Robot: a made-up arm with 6 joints. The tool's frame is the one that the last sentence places.
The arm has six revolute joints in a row. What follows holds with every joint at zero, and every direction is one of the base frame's.
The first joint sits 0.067 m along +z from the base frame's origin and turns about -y.
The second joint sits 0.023 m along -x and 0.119 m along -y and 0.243 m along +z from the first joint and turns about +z.
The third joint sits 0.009 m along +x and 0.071 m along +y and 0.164 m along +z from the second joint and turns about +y.
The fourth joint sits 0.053 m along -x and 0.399 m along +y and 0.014 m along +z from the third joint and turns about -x.
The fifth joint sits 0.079 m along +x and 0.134 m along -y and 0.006 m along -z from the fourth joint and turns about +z.
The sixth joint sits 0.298 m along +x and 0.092 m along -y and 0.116 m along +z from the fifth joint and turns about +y.
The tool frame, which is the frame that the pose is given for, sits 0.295 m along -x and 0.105 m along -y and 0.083 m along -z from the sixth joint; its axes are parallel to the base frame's.
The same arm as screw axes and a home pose.
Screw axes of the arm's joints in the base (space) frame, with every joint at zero. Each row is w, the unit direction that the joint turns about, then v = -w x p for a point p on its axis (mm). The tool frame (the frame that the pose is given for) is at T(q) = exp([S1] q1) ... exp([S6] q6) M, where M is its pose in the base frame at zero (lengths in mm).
S1 = (0, -1, 0, 67, 0, 0)
S2 = (0, 0, 1, -119, 23, 0)
S3 = (0, 1, 0, -474, 0, -14)
S4 = (-1, 0, 0, 0, -488, 351)
S5 = (0, 0, 1, 217, -12, 0)
S6 = (0, 1, 0, -598, 0, 310)
M =
1 0 0 15
0 1 0 20
0 0 1 515
0 0 0 1

